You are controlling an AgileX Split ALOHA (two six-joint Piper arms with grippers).
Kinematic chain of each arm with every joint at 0, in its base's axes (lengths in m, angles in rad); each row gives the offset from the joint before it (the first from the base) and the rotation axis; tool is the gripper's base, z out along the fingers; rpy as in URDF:
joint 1: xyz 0 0 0.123 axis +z
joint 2: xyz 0 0 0 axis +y
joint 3: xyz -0.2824 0 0.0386 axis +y
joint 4: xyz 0.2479 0 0.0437 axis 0.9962 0 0.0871
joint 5: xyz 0 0 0 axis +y
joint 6: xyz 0.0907 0 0.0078 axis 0.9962 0 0.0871
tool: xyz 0 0 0 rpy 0 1.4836 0
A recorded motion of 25 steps. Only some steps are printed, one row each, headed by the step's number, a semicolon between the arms.
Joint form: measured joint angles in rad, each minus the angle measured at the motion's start. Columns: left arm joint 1, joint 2, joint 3, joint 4, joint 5, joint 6; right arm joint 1, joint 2, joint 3, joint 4, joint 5, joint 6.
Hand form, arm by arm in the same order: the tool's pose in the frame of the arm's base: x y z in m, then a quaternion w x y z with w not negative. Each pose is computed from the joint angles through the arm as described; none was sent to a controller.
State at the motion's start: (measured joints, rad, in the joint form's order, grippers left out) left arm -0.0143 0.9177 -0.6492 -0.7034 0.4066 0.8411; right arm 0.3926 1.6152 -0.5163 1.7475 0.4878 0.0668
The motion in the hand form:
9: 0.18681 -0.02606 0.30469 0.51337 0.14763 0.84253 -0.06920; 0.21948 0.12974 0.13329 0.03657 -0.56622 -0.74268 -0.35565
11: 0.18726 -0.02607 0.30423 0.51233 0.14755 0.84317 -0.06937; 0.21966 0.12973 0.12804 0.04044 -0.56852 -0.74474 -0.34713
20: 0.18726 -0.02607 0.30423 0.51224 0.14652 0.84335 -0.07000; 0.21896 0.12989 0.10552 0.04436 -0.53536 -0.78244 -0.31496
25: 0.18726 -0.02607 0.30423 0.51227 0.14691 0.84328 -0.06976; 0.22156 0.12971 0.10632 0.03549 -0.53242 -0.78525 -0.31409
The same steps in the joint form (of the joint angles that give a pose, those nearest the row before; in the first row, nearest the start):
9: 0.0000 0.0015 0.0000 -0.0009 0.0000 0.0000; 0.0000 0.0072 0.0000 -0.0017 -0.0773 0.0000
11: 0.0000 0.0040 0.0000 -0.0009 0.0000 0.0000; 0.0000 0.0279 0.0000 -0.0018 -0.0781 -0.0036
20: 0.0000 0.0040 0.0000 -0.0009 0.0000 -0.0025; 0.0000 0.1179 0.0000 -0.0020 -0.0731 -0.1259
25: 0.0000 0.0040 0.0000 -0.0009 0.0000 -0.0016; 0.0000 0.1178 -0.0080 -0.0029 -0.0873 -0.1351

